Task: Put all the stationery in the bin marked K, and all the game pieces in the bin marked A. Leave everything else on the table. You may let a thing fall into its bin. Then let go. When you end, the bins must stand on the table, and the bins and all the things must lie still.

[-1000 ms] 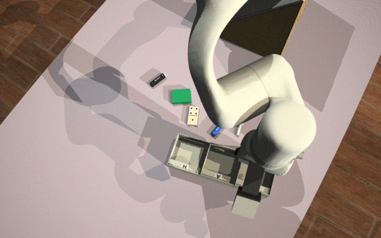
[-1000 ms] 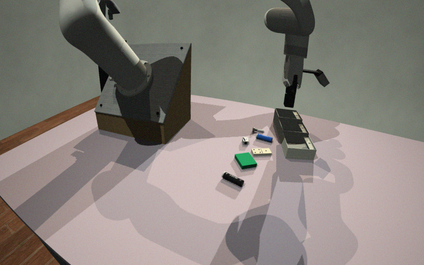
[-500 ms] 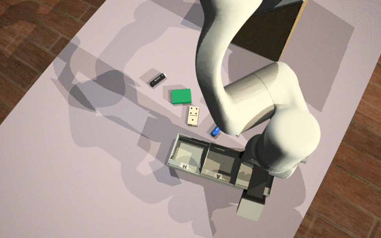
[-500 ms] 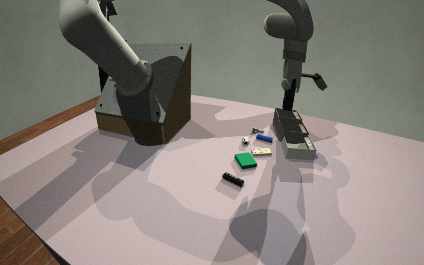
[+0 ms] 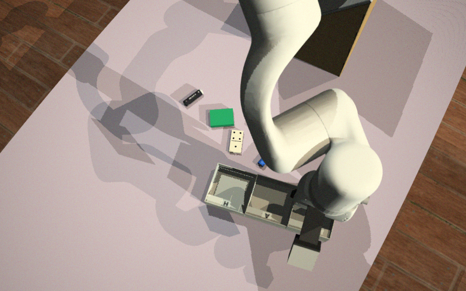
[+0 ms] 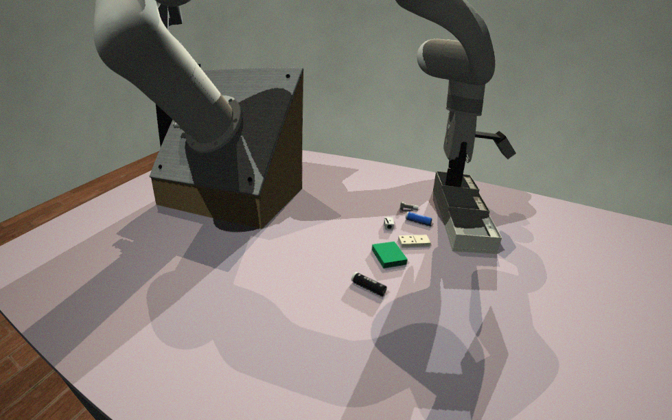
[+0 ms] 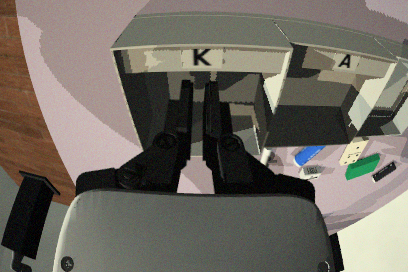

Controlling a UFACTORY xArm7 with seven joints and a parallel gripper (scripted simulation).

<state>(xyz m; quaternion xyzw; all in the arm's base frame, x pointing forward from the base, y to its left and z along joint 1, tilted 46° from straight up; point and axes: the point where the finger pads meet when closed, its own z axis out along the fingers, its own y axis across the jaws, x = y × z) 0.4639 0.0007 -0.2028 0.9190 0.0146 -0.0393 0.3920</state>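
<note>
Now: the domino 80 mm behind my hand, 210 mm to the right of it and 40 mm below it. From my hand the other things lie so: three-part bin row (20 mm ahead, 80 mm to the right, 20 mm below); then blue battery (70 mm behind, 130 mm to the right, 40 mm below); then bolt (100 mm behind, 80 mm to the right, 40 mm below).
</note>
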